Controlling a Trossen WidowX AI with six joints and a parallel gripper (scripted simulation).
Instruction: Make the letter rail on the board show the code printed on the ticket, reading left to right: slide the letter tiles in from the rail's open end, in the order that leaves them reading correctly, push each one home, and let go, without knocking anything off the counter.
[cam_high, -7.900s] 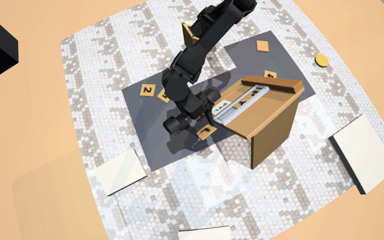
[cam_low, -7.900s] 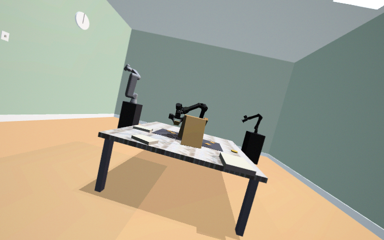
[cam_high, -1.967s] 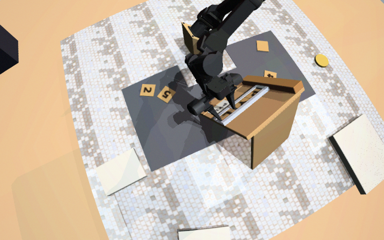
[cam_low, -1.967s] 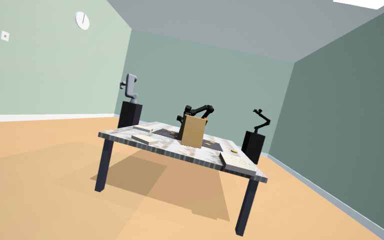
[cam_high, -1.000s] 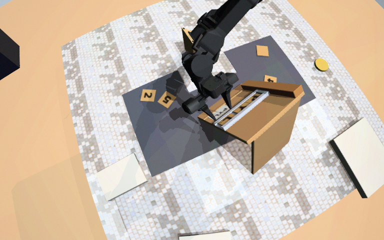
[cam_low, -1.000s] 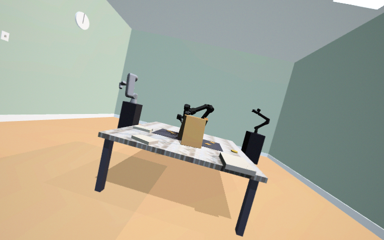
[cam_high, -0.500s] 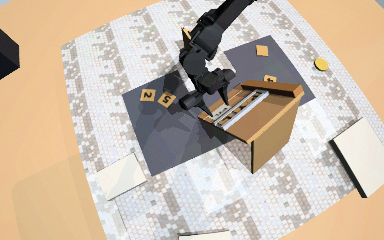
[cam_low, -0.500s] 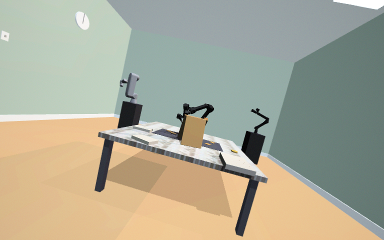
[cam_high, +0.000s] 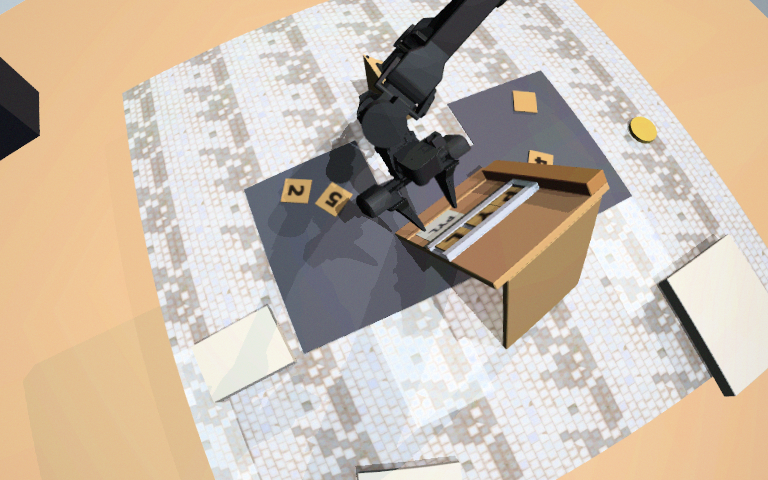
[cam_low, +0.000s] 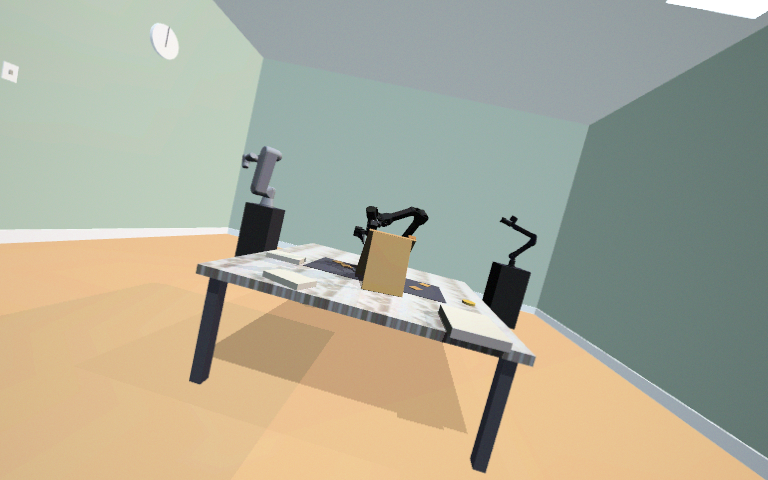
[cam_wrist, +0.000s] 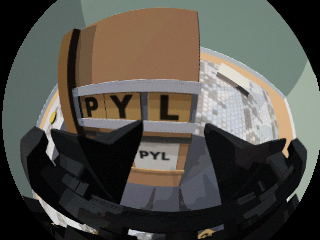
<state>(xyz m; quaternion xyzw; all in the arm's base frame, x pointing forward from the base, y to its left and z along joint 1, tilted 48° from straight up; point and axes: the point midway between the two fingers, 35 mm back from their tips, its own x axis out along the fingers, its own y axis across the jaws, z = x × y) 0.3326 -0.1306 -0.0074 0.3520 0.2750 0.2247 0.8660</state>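
The L tile lies 3 cm ahead of my gripper tip, 1 cm to the left of it and 2 cm below it. From my gripper tip the other things lie so: white ticket: 2 cm behind, 2 cm to the left, 10 cm below; then Y tile: 2 cm ahead, 8 cm to the left, 2 cm below; then P tile: 1 cm ahead, 13 cm to the left, 2 cm below.
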